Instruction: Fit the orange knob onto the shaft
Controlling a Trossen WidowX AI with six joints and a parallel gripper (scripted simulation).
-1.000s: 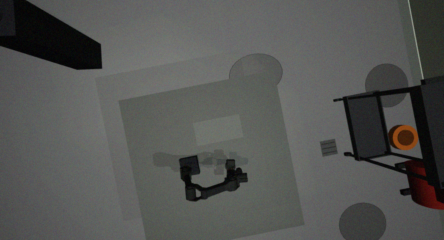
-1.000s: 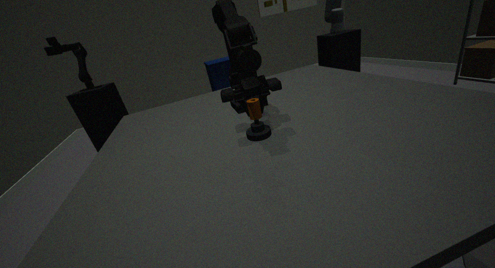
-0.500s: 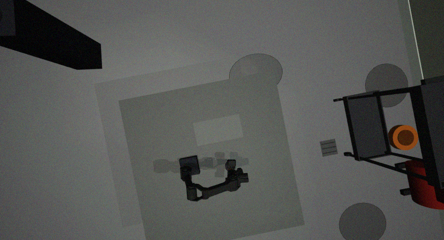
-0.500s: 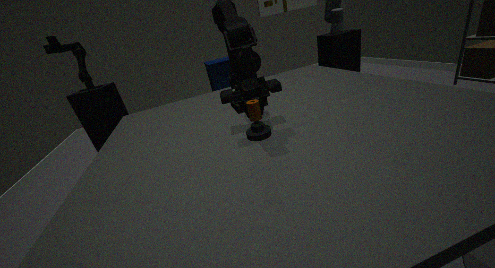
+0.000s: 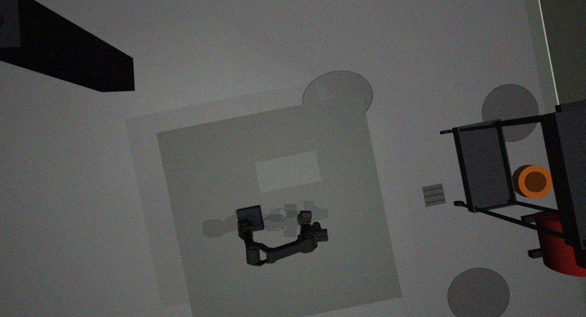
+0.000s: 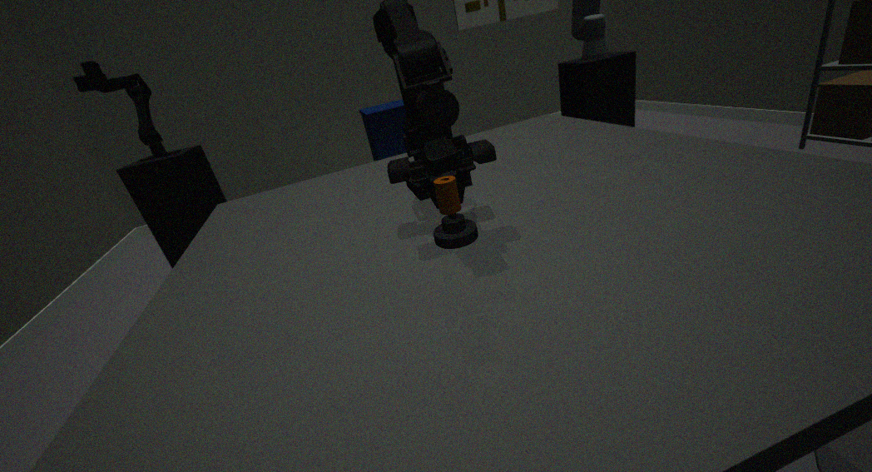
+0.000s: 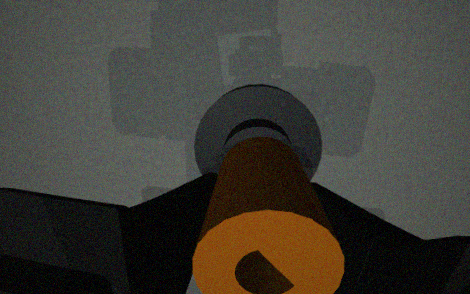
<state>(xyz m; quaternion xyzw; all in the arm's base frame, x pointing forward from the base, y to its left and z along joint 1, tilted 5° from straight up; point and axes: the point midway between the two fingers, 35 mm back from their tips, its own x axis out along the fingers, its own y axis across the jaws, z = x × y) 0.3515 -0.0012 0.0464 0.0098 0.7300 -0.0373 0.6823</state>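
Right now the orange knob is 2 cm above my gripper tip. From my gripper tip the other things lie so: dark round pedestal (4 cm below).
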